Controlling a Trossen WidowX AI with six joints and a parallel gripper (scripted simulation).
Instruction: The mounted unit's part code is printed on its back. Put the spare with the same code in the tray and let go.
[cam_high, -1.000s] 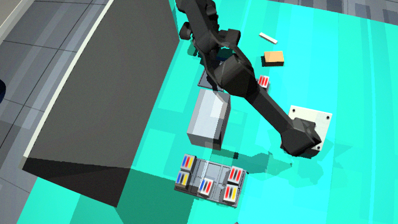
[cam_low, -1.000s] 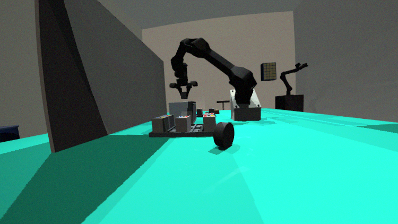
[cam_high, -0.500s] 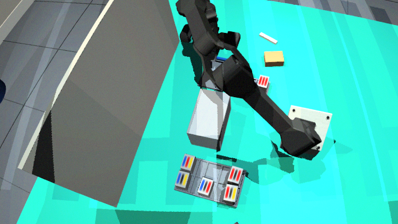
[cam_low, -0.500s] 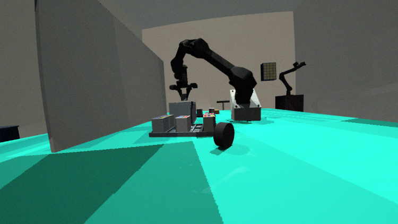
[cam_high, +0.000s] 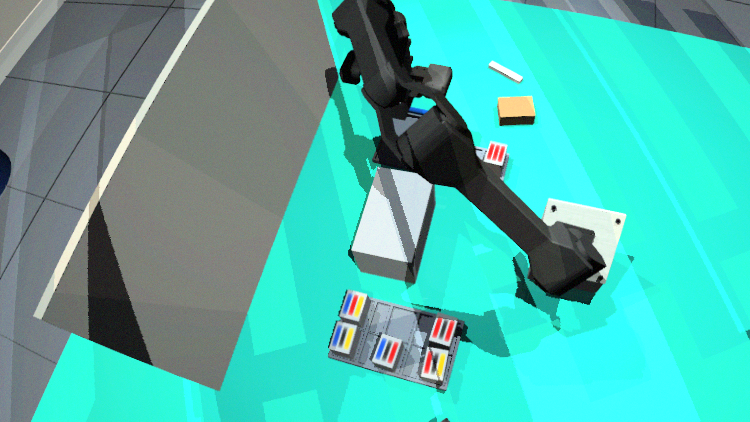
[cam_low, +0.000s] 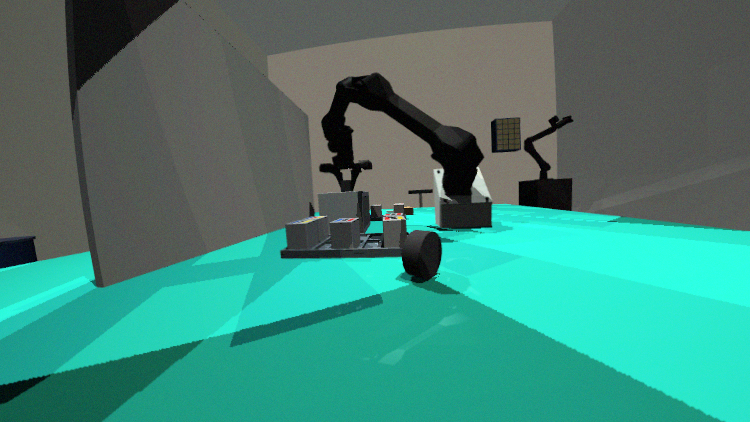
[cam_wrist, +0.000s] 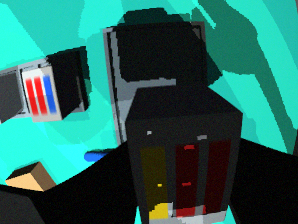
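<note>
My gripper tip is 110 mm above the dark-rimmed tray. From my gripper tip the other things lie so: grey holder 150 mm behind, 20 mm to the left, 100 mm below; spare unit 20 mm above; brown box 200 mm behind, 120 mm to the right, 100 mm below.
</note>
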